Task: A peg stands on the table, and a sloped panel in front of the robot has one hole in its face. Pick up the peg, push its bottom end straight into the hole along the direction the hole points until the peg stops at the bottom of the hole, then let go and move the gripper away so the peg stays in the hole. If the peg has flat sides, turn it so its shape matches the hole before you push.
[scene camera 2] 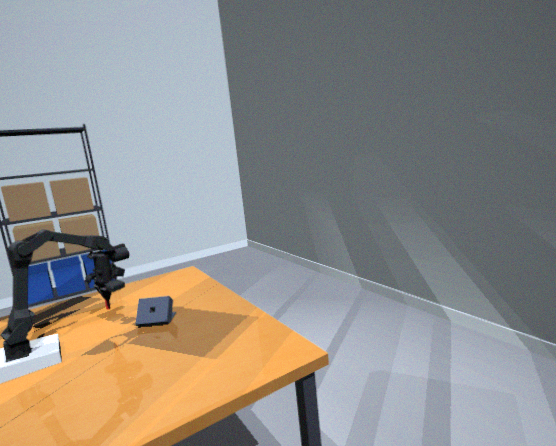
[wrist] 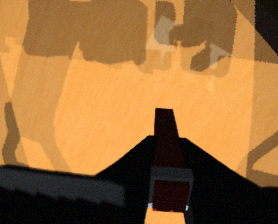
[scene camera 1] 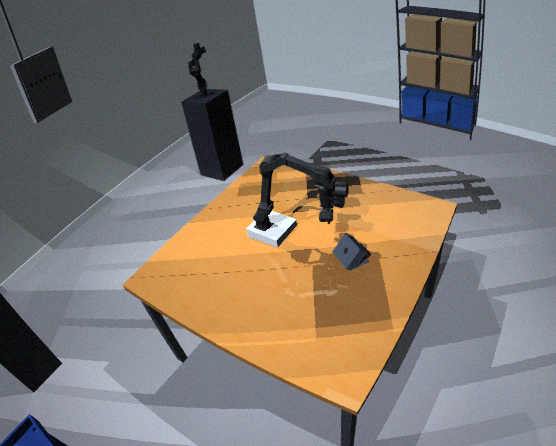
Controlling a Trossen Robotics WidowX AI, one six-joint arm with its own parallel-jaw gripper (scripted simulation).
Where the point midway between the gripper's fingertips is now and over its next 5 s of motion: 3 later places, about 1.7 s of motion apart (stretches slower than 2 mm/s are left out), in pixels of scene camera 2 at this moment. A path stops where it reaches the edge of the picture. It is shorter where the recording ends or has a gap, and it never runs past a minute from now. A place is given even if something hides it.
My gripper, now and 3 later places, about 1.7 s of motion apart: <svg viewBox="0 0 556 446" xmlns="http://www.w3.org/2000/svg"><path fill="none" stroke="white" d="M107 300L118 299L129 299L138 299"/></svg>
